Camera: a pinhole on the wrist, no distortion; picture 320 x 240 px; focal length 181.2 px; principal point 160.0 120.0 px. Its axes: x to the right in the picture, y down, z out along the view. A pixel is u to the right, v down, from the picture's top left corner.
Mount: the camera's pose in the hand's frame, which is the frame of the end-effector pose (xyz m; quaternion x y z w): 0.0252 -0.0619 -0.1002 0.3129 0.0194 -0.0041 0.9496
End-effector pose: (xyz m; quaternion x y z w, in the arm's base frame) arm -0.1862 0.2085 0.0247 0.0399 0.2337 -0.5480 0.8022
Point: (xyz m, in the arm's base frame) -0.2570 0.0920 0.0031
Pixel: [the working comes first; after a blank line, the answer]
In the camera's frame: 0.0596 0.0225 0.1044

263 159
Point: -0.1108 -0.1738 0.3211
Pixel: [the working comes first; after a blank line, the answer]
In the camera's frame: 0.1809 0.2440 0.4640

231 215
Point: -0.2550 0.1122 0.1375
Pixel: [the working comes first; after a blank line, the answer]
In the camera's frame: -0.0180 0.0756 0.2026

144 188
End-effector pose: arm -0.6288 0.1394 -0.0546 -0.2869 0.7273 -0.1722 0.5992
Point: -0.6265 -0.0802 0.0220
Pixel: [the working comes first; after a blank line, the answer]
In the camera's frame: 0.0490 -0.0847 0.1458

221 15
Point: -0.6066 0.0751 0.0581
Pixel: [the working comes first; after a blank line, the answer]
In the camera's frame: -0.0786 0.0044 0.1057

25 128
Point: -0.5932 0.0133 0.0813
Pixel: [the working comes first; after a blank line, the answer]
In the camera's frame: -0.0599 -0.0459 0.1464

86 63
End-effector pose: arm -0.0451 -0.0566 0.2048 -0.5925 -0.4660 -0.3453 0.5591
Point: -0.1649 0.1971 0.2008
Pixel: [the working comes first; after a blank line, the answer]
In the camera's frame: -0.0405 0.1883 0.3117

136 229
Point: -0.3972 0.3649 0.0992
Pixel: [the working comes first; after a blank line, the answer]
In the camera's frame: -0.1918 0.1678 0.5746

100 173
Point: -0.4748 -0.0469 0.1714
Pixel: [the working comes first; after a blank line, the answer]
In the camera's frame: -0.2030 -0.1723 0.3195

45 22
